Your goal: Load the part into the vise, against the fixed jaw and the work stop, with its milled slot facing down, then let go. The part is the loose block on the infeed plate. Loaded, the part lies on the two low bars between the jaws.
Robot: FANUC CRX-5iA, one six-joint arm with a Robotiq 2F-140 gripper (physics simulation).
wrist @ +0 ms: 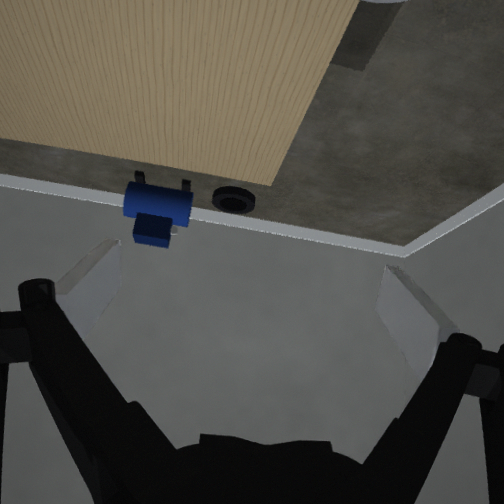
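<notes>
My gripper [249,287] is open wide and empty. Its two black links spread to the left and right at the bottom of the wrist view, with a grey finger pad on each side. Between the pads I see only a plain grey surface [250,310]. The loose block, the infeed plate and the vise jaws are not in this view.
A blue cylinder with a small blue block under it [157,210] sits at the grey surface's light far edge. A black ring [233,199] lies just beyond that edge on the dark floor. A tan wooden panel [160,80] fills the upper left.
</notes>
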